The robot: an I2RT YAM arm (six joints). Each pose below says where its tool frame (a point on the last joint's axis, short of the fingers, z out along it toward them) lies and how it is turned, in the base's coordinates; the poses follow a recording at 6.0 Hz.
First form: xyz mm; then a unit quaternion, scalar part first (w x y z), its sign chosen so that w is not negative.
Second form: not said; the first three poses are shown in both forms.
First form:
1: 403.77 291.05 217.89 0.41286 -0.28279 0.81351 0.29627
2: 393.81 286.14 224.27 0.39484 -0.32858 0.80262 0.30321
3: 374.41 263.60 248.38 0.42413 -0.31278 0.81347 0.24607
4: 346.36 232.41 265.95 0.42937 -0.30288 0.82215 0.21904
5: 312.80 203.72 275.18 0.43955 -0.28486 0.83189 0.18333
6: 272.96 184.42 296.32 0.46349 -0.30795 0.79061 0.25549
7: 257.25 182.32 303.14 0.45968 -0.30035 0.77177 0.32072
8: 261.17 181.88 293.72 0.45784 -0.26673 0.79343 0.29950
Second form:
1: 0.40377 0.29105 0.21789 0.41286 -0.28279 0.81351 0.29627
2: 0.39381 0.28614 0.22427 0.39484 -0.32858 0.80262 0.30321
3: 0.37441 0.26360 0.24838 0.42413 -0.31278 0.81347 0.24607
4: 0.34636 0.23241 0.26595 0.42937 -0.30288 0.82215 0.21904
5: 0.31280 0.20372 0.27518 0.43955 -0.28486 0.83189 0.18333
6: 0.27296 0.18442 0.29632 0.46349 -0.30795 0.79061 0.25549
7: 0.25725 0.18232 0.30314 0.45968 -0.30035 0.77177 0.32072
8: 0.26117 0.18188 0.29372 0.45784 -0.26673 0.79343 0.29950
